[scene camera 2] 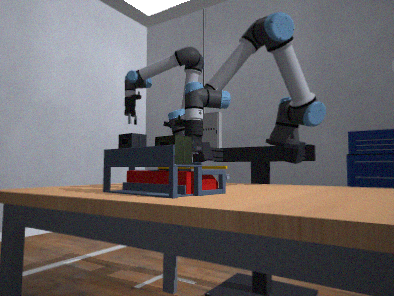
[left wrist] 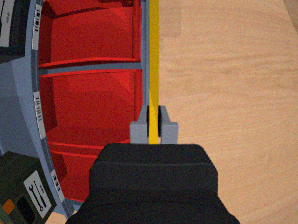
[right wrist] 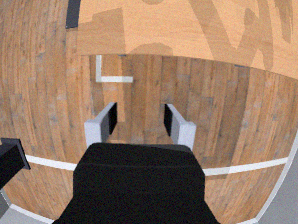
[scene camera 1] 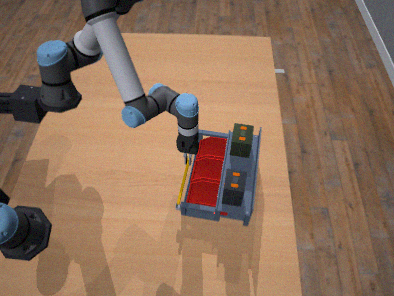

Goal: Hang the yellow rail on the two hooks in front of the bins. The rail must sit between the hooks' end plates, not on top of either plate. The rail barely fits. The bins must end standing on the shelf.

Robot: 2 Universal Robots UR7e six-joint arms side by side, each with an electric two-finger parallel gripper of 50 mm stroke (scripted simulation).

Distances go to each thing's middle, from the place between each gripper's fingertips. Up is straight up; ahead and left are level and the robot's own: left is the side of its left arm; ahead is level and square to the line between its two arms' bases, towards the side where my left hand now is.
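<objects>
With the grey-blue shelf (scene camera 2: 152, 156), my right gripper is 690 mm short of it, 750 mm to the right of it and 350 mm above it.
As for my left hand, the shelf is 130 mm ahead of that one, 30 mm to the right of it and 40 mm below it.
</objects>
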